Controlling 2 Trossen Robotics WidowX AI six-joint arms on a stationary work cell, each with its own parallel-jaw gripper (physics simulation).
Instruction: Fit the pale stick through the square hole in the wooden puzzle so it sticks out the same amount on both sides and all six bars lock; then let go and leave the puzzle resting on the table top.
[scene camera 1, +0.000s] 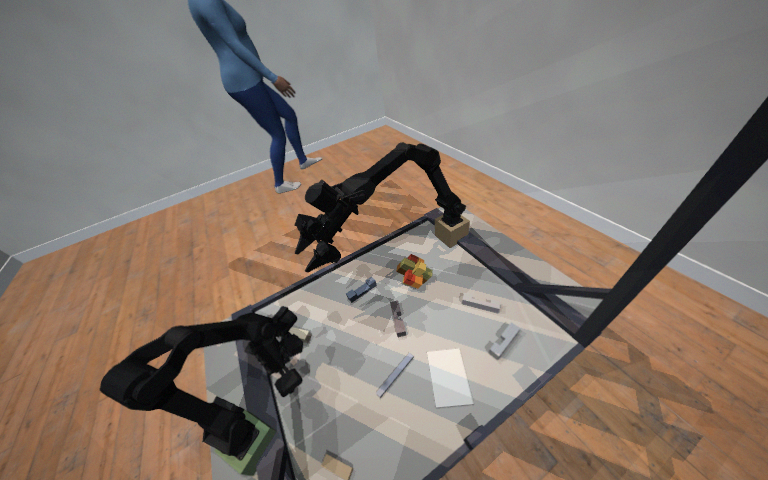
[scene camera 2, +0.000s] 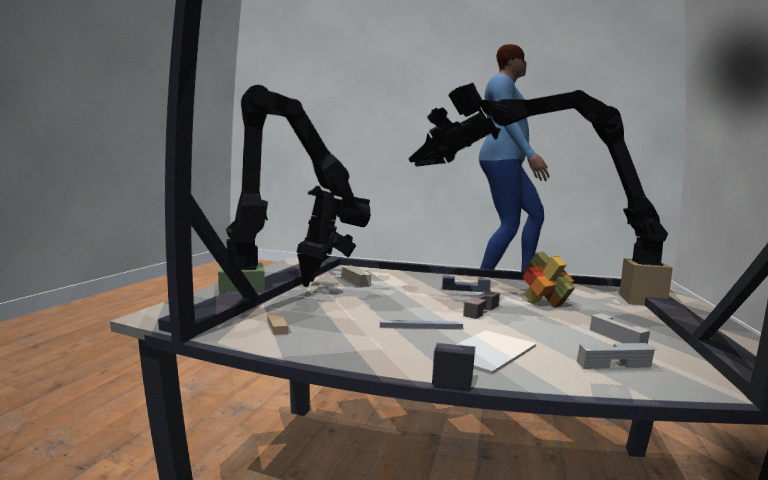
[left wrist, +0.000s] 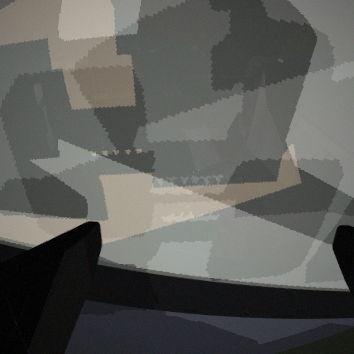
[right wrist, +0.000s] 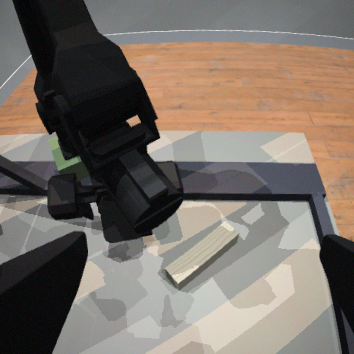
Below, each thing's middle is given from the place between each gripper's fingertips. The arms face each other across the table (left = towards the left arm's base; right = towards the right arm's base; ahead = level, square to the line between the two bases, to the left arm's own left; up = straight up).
The pale stick (right wrist: 187, 266) lies 29 cm below my right hand, 13 cm to the left of it and 4 cm ahead of it. From my right hand the other things lie so: tan base block (scene camera 2: 638, 281): 59 cm to the right, 25 cm below, 13 cm behind; then green arm base (scene camera 1: 266, 433): 38 cm to the left, 27 cm below, 13 cm behind.
My left gripper is now 110 mm short of the pale stick and 110 mm to the left of it. Round my left hand: tan base block: 60 mm behind, 820 mm to the right, 30 mm above; then green arm base: 60 mm behind, 150 mm to the left, 20 mm above.
